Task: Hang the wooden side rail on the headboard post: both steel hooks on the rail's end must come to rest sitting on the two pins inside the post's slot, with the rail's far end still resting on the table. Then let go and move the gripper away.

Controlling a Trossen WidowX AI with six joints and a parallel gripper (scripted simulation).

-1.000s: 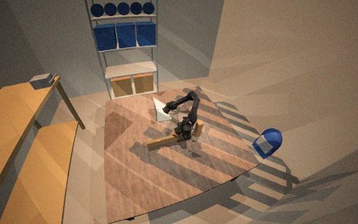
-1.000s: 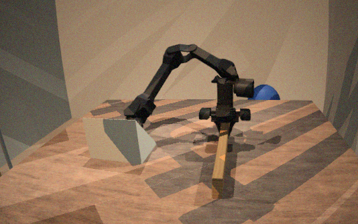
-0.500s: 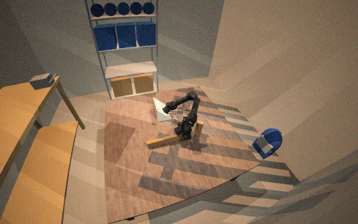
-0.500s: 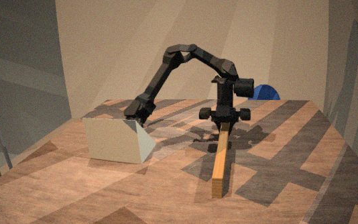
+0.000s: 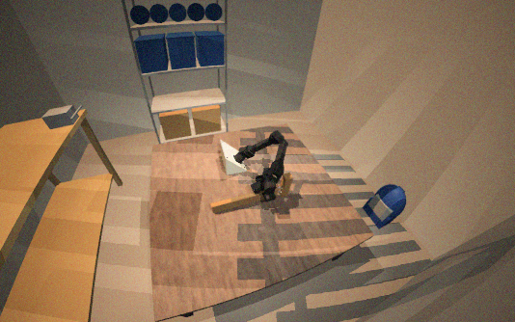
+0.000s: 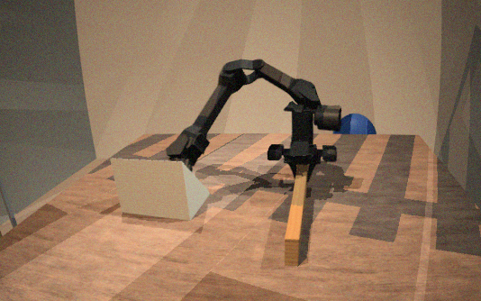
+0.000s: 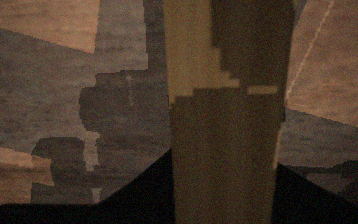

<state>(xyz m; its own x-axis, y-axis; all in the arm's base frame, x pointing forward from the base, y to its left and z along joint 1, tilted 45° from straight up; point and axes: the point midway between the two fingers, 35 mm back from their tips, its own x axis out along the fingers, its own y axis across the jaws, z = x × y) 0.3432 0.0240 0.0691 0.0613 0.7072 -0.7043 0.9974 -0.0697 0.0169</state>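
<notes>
Now: the headboard post 140 mm to the left of my gripper tip and 40 mm above it.
</notes>
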